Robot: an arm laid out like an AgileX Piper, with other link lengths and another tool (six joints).
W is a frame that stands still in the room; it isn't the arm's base.
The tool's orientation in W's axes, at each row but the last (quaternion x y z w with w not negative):
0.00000 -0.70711 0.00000 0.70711
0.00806 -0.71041 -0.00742 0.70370
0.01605 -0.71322 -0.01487 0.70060
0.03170 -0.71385 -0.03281 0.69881
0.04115 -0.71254 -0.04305 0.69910
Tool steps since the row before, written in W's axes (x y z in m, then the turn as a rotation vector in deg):
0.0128 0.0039 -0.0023 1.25 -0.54 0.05
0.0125 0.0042 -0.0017 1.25 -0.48 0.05
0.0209 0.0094 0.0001 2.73 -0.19 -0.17
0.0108 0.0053 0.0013 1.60 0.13 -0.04
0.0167 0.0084 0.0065 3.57 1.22 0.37
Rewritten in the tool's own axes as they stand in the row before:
-0.0023 0.0039 -0.0128 0.05 -0.54 -1.25
-0.0019 0.0041 -0.0125 0.05 -0.48 -1.25
-0.0007 0.0094 -0.0209 -0.21 -0.20 -2.73
0.0006 0.0054 -0.0108 -0.09 0.13 -1.60
0.0051 0.0091 -0.0168 0.15 1.26 -3.57

